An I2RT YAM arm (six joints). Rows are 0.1 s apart.
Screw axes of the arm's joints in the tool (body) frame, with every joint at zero. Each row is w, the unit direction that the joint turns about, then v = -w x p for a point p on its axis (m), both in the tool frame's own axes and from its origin. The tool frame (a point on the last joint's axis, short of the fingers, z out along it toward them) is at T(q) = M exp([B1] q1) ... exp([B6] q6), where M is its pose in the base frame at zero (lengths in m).
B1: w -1 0 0 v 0 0.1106 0
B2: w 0 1 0 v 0.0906 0 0.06
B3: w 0 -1 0 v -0.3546 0 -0.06
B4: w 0 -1 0 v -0.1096 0 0
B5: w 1 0 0 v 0 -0.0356 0
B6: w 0 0 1 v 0 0 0
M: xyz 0.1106 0 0.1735 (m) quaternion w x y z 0.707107 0 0.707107 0
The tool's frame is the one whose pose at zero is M.
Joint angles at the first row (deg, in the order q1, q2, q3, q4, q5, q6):
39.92, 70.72, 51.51, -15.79, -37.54, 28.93
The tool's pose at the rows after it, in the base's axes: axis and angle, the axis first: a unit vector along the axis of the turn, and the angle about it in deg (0 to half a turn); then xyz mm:
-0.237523, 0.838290, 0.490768, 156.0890, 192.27, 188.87, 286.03
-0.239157, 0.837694, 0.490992, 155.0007, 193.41, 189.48, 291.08
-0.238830, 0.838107, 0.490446, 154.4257, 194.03, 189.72, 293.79
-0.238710, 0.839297, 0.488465, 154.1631, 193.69, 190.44, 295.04
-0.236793, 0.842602, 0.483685, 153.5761, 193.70, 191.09, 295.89
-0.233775, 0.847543, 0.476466, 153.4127, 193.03, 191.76, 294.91
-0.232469, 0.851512, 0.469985, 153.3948, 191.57, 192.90, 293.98
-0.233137, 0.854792, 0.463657, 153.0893, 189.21, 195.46, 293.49
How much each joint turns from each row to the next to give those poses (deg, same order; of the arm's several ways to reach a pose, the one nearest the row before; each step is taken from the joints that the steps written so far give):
0.00, 0.00, 1.24, -0.85, 0.46, -0.68
0.00, 0.00, 0.90, -0.07, 0.55, -0.20
0.00, 0.00, 0.50, -0.11, 0.41, -0.02
0.22, 0.00, 0.28, -0.22, 0.53, 0.00
0.22, 0.02, 0.25, -0.17, 1.07, -0.02
0.33, 0.04, 0.02, -0.46, 1.18, 0.02
0.50, 0.00, 0.00, -0.48, 1.07, 0.02
0.90, 0.00, 0.00, -0.16, 1.44, 0.07

